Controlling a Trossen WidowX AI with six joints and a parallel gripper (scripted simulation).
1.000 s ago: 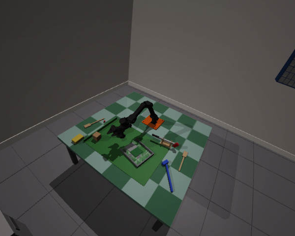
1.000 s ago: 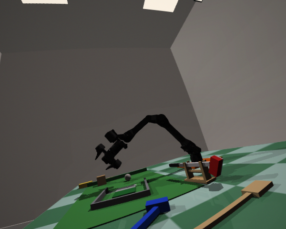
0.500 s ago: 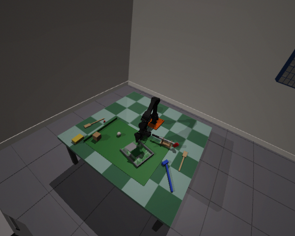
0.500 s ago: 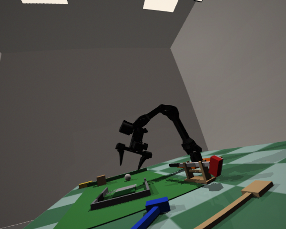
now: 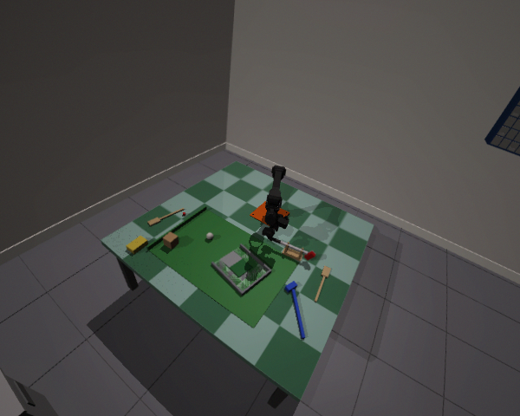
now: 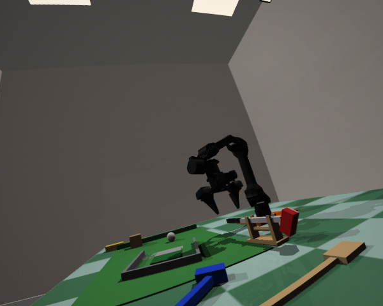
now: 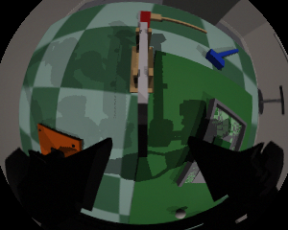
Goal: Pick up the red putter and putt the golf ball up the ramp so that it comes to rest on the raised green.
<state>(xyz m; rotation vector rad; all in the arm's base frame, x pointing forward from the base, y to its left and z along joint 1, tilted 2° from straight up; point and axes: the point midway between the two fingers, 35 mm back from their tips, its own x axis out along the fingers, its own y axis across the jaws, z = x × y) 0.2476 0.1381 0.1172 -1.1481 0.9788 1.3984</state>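
My gripper tip is 30 mm past the wooden stand, 130 mm to the right of it and 60 mm above it. The rest, counted from my gripper tip: blue mallet: 270 mm ahead, 300 mm to the left, 80 mm below; then brown block: 350 mm ahead, 480 mm to the right, 70 mm below; then golf ball: 180 mm ahead, 330 mm to the right, 70 mm below.
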